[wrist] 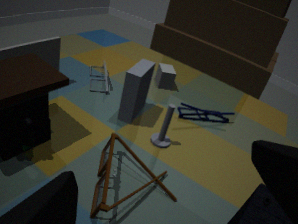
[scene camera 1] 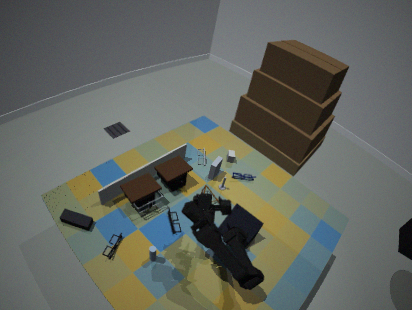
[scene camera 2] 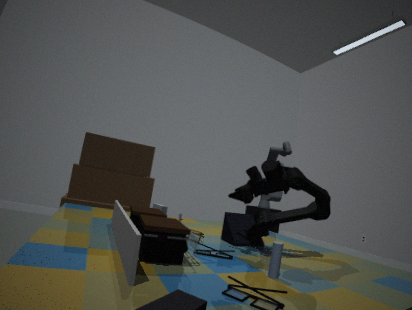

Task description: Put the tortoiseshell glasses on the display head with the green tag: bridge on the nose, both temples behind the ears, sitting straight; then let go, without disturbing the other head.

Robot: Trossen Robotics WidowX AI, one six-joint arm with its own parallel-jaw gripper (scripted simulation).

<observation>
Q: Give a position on a stand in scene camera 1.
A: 141,190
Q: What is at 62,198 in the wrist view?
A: My gripper.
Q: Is my gripper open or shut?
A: Open.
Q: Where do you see a stand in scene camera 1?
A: At 173,172
</observation>
